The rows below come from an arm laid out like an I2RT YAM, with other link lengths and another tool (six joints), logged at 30 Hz.
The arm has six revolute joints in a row. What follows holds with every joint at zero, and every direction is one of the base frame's.
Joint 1 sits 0.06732 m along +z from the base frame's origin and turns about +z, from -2.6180 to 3.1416 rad.
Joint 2 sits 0.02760 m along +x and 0.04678 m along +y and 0.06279 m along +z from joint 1 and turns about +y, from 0.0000 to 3.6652 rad.
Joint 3 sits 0.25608 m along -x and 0.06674 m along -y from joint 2 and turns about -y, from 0.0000 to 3.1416 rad.
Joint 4 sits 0.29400 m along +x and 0.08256 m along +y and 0.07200 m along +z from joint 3 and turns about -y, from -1.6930 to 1.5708 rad.
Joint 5 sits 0.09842 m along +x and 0.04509 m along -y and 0.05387 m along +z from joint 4 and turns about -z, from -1.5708 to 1.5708 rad.
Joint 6 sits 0.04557 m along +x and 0.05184 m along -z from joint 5 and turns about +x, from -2.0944 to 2.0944 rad.
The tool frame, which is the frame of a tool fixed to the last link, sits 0.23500 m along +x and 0.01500 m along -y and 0.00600 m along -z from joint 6; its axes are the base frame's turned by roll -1.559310, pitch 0.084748 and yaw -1.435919 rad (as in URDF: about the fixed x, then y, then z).
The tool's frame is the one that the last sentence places.
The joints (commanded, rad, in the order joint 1, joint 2, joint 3, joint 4, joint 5, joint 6), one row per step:
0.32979, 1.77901, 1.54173, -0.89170, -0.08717, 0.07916
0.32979, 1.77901, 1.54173, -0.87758, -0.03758, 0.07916
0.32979, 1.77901, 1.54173, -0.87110, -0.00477, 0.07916
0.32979, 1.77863, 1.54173, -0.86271, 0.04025, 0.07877
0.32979, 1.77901, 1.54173, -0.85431, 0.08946, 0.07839
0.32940, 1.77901, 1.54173, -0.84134, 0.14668, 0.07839
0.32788, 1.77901, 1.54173, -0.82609, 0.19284, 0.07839
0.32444, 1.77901, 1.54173, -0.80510, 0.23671, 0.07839
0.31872, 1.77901, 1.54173, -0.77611, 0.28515, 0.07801
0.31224, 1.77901, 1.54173, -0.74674, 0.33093, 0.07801
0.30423, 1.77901, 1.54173, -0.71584, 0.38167, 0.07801
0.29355, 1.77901, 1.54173, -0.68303, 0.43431, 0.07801
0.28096, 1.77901, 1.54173, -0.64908, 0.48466, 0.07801
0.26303, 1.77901, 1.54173, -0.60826, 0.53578, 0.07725
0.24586, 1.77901, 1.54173, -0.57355, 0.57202, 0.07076
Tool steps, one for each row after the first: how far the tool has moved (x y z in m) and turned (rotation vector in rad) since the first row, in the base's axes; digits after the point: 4 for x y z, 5 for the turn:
0.0092, -0.0116, 0.0021, -0.03770, -0.02782, -0.02152
0.0141, -0.0196, 0.0034, -0.06346, -0.04348, -0.03600
0.0206, -0.0308, 0.0058, -0.09887, -0.06485, -0.05582
0.0270, -0.0431, 0.0085, -0.13796, -0.08664, -0.07781
0.0351, -0.0573, 0.0131, -0.18170, -0.11511, -0.10499
0.0428, -0.0689, 0.0182, -0.21506, -0.14221, -0.12920
0.0520, -0.0804, 0.0248, -0.24420, -0.17345, -0.15570
0.0634, -0.0937, 0.0337, -0.27416, -0.21258, -0.18842
0.0740, -0.1068, 0.0431, -0.30132, -0.25062, -0.22217
0.0843, -0.1221, 0.0539, -0.33188, -0.29047, -0.26136
0.0942, -0.1395, 0.0659, -0.36332, -0.33126, -0.30587
0.1032, -0.1575, 0.0784, -0.39251, -0.37123, -0.35266
0.1124, -0.1786, 0.0929, -0.42074, -0.41534, -0.40757
0.1193, -0.1962, 0.1049, -0.44283, -0.44953, -0.44845

